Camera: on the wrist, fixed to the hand. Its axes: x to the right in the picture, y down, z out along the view.
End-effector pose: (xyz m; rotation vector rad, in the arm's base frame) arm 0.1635 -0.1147 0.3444 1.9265 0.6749 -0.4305
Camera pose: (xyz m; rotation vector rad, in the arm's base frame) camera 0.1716 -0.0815 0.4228 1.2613 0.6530 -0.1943
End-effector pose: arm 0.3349 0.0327 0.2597 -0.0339 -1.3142 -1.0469
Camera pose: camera 0.4180 0.0425 0.2417 -0.6010 -0.9435 -1.4420
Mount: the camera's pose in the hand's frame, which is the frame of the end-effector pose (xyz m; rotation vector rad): -0.0292 0.0491 -0.0637 -0.6917 -0.0572 0.0253
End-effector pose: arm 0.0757 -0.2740 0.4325 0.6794 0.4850 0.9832
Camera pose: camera -0.0087 -0.2619 0.4252 0.0892 0.0649 1.0675
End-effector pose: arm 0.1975 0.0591 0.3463 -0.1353 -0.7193 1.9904
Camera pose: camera 0.1991 0.0451 0.2619 -0.4974 -1.4244 1.6961
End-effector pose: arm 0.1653 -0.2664 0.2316 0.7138 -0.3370 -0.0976
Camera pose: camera 0.1579 -0.1837 0.2111 0.0221 -0.3389 -0.1985
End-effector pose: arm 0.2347 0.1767 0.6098 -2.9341 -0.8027 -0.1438
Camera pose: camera 0.2306 0.1125 0.6662 2.4727 0.5902 0.2831
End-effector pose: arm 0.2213 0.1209 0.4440 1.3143 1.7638 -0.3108
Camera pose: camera 0.2333 0.1634 0.5173 0.8128 1.5930 0.2620
